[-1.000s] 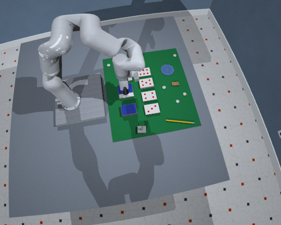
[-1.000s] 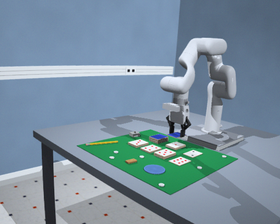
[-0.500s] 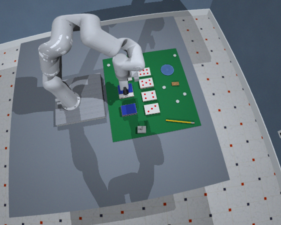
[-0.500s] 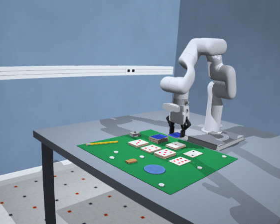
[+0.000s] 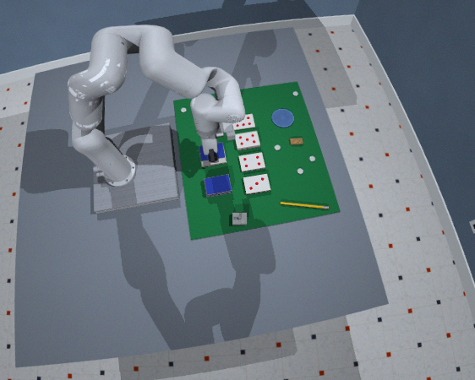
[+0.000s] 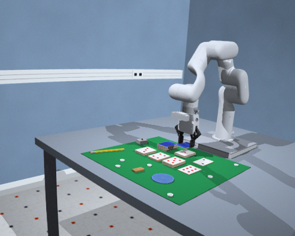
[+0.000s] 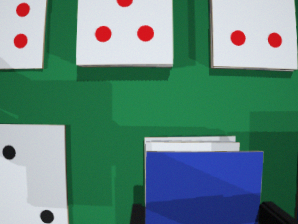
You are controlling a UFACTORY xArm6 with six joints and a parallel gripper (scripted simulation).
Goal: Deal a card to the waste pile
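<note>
My hand is 12 cm to the right of the black-dot card, 6 cm above it and 1 cm short of it. The rest, counted from my hand: pencil 29 cm ahead, 25 cm to the right, 6 cm below; then small box 26 cm to the right, 6 cm ahead, 5 cm below.
</note>
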